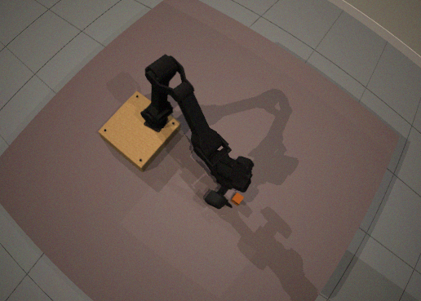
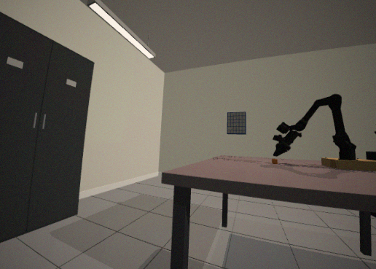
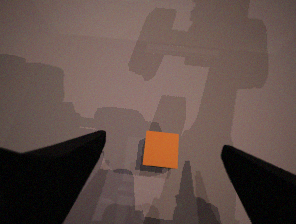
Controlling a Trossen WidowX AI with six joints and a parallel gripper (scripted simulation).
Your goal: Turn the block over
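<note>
Now: the orange block 4 cm below my gripper tip and 1 cm behind it.
</note>
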